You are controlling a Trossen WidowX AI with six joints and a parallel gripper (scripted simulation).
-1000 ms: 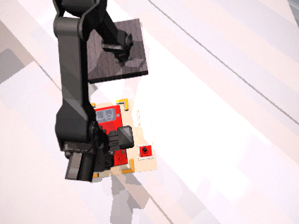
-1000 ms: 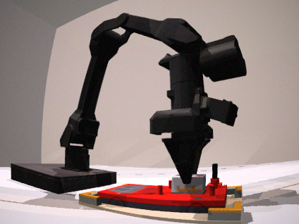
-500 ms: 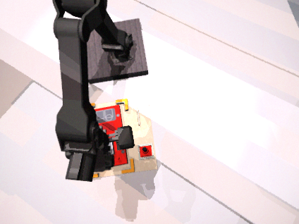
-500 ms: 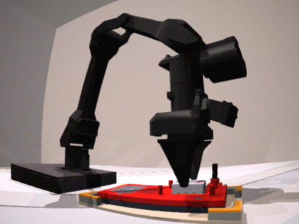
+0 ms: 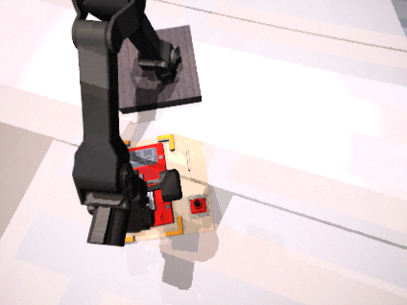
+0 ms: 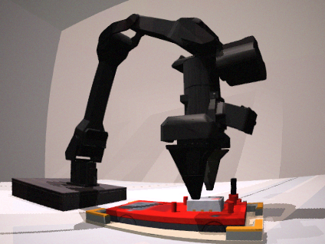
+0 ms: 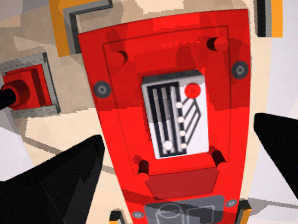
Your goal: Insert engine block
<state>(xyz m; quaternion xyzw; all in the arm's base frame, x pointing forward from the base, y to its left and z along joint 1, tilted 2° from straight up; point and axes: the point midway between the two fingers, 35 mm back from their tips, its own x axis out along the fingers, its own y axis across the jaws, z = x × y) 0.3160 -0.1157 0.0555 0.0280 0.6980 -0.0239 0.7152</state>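
Now: the engine block 20 mm below my gripper tip.
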